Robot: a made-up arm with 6 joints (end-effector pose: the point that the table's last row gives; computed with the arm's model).
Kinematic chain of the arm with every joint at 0, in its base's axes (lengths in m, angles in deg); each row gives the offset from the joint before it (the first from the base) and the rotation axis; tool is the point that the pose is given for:
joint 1: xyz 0 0 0.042 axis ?
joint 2: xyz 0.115 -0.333 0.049 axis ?
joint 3: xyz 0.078 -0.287 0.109 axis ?
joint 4: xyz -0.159 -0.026 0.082 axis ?
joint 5: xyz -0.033 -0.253 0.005 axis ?
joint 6: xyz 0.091 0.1 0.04 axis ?
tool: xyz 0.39 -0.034 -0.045
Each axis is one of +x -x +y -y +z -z.
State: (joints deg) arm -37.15 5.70 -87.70 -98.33 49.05 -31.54
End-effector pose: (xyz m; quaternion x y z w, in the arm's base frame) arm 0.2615 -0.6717 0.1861 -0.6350 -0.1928 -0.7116 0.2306
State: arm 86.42 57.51 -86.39 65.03 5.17 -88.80
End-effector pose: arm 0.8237 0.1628 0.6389 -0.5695 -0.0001 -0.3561 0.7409
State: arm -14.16 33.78 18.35 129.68 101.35 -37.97
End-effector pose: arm 0.4183 -0.5016 0.1925 0.5072 -0.1240 0.0741 0.8497
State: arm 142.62 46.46 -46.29 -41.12 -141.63 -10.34
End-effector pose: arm 0.9252 0.8964 0.4324 0.9015 0.3801 0.2063 0.0133
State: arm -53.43 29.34 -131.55 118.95 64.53 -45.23
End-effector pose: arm 0.4676 -0.5022 -0.4532 -0.0930 0.6836 -0.0403 0.7228
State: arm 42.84 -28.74 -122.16 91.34 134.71 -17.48
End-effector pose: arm 0.3483 -0.0935 0.4259 0.3973 0.6428 -0.3023 0.5810
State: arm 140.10 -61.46 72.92 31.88 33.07 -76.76
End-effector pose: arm -0.1840 0.6325 0.1368 -0.6281 -0.2226 0.6093 0.4298
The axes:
joint 1: -x
joint 2: +z
joint 3: -y
joint 4: -z
joint 5: +z
joint 6: -x

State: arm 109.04 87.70 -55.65 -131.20 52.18 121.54
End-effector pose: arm 0.3931 0.6910 0.1805 0.4229 0.2440 0.6499 0.5825
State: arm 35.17 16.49 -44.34 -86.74 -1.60 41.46
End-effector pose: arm 0.2928 -0.0212 0.2764 -0.1958 0.2718 0.7338 0.5910
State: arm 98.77 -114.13 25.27 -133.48 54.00 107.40
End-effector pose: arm 0.0023 0.1133 -0.1070 0.7381 -0.1466 -0.5955 0.2811
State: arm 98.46 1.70 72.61 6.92 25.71 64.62
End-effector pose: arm 0.1370 0.5059 0.6698 -0.7973 -0.5185 0.3075 0.0297
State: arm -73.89 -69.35 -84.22 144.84 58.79 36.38
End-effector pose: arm -0.3533 -0.5438 -0.5185 -0.0414 0.9740 0.1300 0.1810
